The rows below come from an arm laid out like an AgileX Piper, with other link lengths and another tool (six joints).
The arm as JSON. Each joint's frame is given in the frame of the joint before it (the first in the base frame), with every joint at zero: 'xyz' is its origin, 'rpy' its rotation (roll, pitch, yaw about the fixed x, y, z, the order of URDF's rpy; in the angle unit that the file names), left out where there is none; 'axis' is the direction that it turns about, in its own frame. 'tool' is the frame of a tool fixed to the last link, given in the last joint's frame.
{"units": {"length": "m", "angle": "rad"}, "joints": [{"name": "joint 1", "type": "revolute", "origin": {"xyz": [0.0, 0.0, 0.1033]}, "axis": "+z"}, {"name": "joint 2", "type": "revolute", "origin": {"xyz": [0.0, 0.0, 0.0], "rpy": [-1.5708, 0.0, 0.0]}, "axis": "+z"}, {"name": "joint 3", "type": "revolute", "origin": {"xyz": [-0.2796, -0.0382, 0.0]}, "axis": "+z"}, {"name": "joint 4", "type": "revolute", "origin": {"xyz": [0.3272, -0.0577, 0.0], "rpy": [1.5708, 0.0, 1.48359]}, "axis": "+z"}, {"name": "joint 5", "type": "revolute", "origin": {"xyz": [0.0, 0.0, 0.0], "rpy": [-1.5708, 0.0, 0.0]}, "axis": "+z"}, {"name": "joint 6", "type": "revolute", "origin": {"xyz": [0.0, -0.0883, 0.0], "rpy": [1.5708, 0.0, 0.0]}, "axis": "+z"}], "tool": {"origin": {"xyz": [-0.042, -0.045, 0.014], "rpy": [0.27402, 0.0, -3.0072]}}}
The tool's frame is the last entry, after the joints.
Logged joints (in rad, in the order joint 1, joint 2, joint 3, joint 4, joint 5, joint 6), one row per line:
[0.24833, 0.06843, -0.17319, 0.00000, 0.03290, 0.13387]
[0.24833, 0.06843, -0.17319, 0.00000, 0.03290, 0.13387]
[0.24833, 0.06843, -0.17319, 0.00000, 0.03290, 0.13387]
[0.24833, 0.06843, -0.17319, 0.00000, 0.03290, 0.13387]
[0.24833, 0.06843, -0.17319, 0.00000, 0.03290, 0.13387]
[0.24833, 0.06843, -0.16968, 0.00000, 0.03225, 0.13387]
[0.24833, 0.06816, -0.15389, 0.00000, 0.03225, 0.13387]
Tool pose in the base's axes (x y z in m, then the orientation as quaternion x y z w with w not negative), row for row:
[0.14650, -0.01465, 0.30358, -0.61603, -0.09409, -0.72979, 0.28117]
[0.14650, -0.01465, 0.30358, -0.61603, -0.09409, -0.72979, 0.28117]
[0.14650, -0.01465, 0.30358, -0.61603, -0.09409, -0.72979, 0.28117]
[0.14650, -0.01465, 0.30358, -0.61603, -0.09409, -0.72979, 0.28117]
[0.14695, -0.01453, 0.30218, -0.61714, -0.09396, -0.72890, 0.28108]
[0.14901, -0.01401, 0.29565, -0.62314, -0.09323, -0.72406, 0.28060]
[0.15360, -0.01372, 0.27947, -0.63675, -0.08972, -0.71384, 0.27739]
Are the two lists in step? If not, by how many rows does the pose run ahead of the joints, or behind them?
The pose runs 1 row ahead of the joints: the pose in row i belongs to the joints in row i + 1.
